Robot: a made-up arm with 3 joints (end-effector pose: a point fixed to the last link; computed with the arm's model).
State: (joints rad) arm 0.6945 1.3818 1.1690
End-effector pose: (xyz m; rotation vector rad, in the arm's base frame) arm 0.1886 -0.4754 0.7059 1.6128 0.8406 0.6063
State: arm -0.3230 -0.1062 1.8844
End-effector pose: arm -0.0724 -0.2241 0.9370 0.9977 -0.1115 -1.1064
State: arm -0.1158 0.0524 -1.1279
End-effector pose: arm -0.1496 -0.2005 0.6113 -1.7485 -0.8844 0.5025
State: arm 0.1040 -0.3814 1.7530
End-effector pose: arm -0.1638 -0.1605 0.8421 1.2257 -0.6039 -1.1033
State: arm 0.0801 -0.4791 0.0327
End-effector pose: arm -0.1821 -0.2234 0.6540 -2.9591 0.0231 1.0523
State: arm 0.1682 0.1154 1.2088
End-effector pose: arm -0.1411 -0.3618 0.7571 1.9386 0.0117 -0.7613
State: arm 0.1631 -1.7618 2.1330
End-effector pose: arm 0.1495 0.0983 0.7750 -0.1057 -1.3743 -1.9930
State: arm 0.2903 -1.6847 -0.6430
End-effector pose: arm 0.0097 0.0184 0.5337 -2.4436 1.2058 -0.0512
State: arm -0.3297 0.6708 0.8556
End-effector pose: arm 0.0086 -0.4708 0.7217 2.0741 1.1115 -1.0010
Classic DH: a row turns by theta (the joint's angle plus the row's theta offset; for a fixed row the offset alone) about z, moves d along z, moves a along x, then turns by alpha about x. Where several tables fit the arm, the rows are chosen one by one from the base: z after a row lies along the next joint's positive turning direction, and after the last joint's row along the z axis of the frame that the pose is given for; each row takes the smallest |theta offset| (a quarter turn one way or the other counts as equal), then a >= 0, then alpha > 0; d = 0 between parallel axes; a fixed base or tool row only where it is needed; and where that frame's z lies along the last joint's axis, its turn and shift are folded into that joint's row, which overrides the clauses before.
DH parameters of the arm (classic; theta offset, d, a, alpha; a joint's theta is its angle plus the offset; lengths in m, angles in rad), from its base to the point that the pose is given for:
base (fixed): 0 0.6814 0.1054 1.5708
joint 1: -0.4105 0.1858 -0.0085 -1.4829
joint 2: -1.5326 0.0469 0.0243 1.9796
joint 3: 0.2498 0.1774 0.1043 0.8911
tool (fixed): -2.1298 0.1267 0 0

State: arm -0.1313 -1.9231 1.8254
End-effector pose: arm 0.1766 0.1022 0.7528 -0.1904 -1.4492 -1.9540
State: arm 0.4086 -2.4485 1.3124
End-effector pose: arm 0.2205 0.0867 0.7450 -0.3937 2.2979 1.9573
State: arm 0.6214 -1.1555 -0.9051
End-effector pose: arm 0.0150 -0.0293 0.4859 -2.3995 0.1809 -0.5558
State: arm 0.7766 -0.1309 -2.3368
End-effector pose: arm -0.0672 -0.0454 0.5275 -0.7063 -1.5310 -0.5885
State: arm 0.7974 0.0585 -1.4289
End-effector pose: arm -0.0065 -0.1610 0.4449 -1.6351 -1.5818 -0.3803
